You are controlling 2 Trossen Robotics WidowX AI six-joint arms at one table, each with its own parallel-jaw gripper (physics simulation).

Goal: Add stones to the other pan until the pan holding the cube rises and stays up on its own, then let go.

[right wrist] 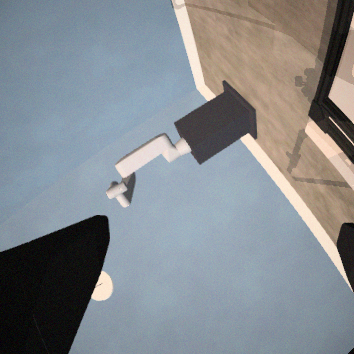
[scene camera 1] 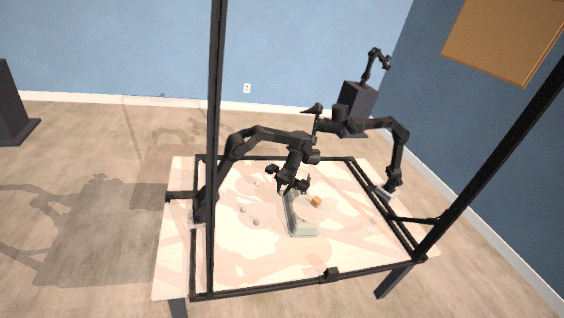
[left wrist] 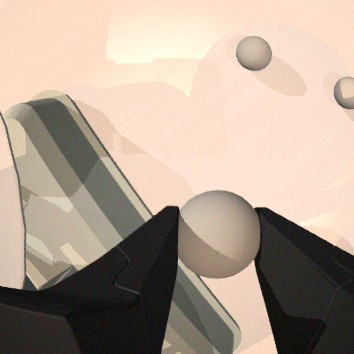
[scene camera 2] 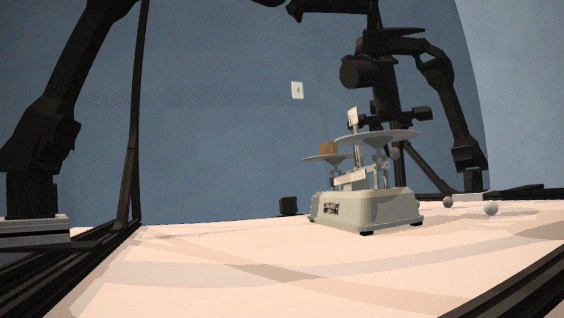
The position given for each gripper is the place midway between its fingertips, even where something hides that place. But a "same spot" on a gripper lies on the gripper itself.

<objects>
left gripper: scene camera 1; left wrist; scene camera 2 394, 156; not seen in the right wrist view (out of frame)
grey balance scale: scene camera 1; left wrist 73, 203; scene camera 2; not seen in the right wrist view (out of frame)
same spot on left gripper: (left wrist: 126, 293) = (scene camera 1: 287, 187)
same spot on grey balance scale: (scene camera 1: 302, 218) = (scene camera 2: 344, 159)
</objects>
